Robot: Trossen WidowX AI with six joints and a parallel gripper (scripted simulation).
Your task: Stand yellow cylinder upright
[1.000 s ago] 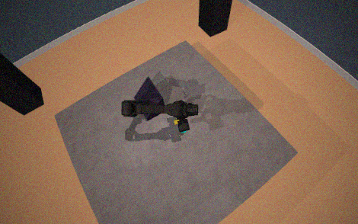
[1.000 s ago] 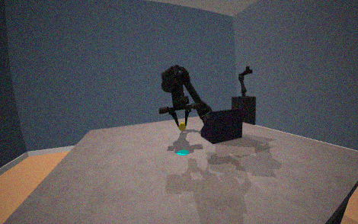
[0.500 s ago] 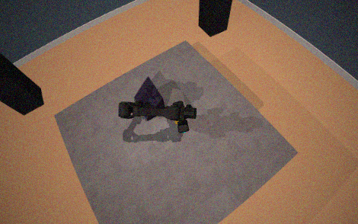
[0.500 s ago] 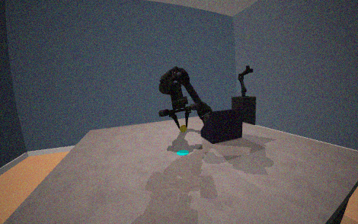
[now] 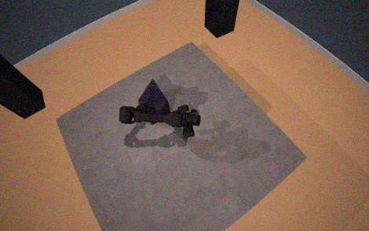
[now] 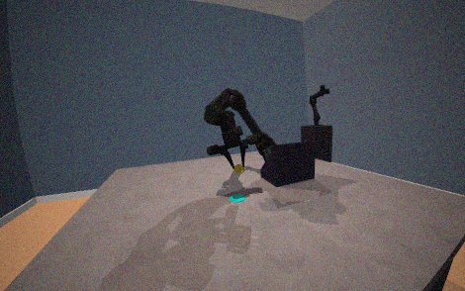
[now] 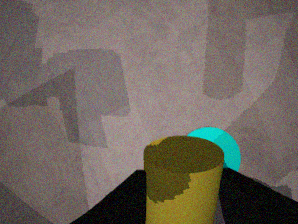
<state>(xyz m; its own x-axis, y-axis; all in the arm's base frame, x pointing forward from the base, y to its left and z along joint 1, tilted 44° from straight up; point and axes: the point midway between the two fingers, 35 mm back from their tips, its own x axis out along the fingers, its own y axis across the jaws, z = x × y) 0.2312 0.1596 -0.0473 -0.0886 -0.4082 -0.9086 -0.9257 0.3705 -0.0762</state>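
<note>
My gripper tip is 12 cm above the cyan circle, 2 cm to the left of it and 1 cm short of it. Also, from my gripper tip: yellow tall cylinder: 2 cm to the right, 1 cm below, 1 cm behind.
</note>
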